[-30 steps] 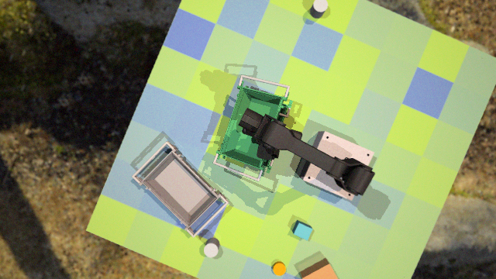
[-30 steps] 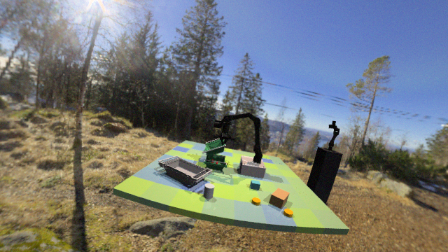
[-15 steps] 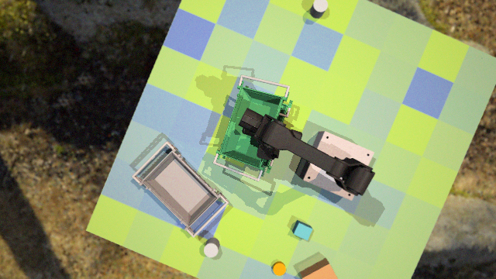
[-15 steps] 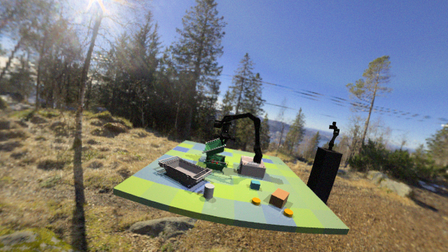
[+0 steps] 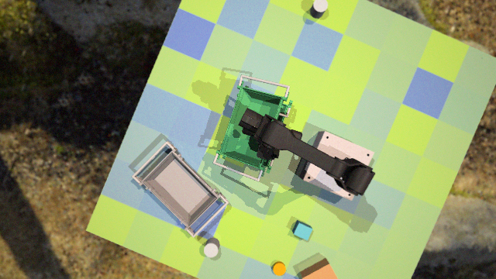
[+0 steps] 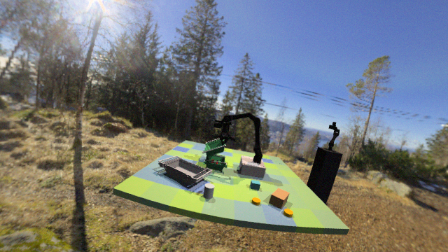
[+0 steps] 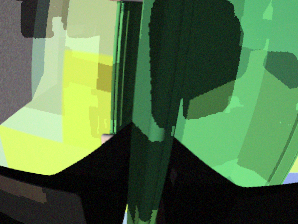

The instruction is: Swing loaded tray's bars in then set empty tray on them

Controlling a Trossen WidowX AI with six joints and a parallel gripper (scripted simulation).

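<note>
Now: the green tray 7 cm ahead of my gripper tip and 1 cm to the left of it. The rest, counted from my gripper tip: brown cube: 45 cm behind, 40 cm to the left, 15 cm below; then teal cube: 30 cm behind, 27 cm to the left, 16 cm below.
</note>
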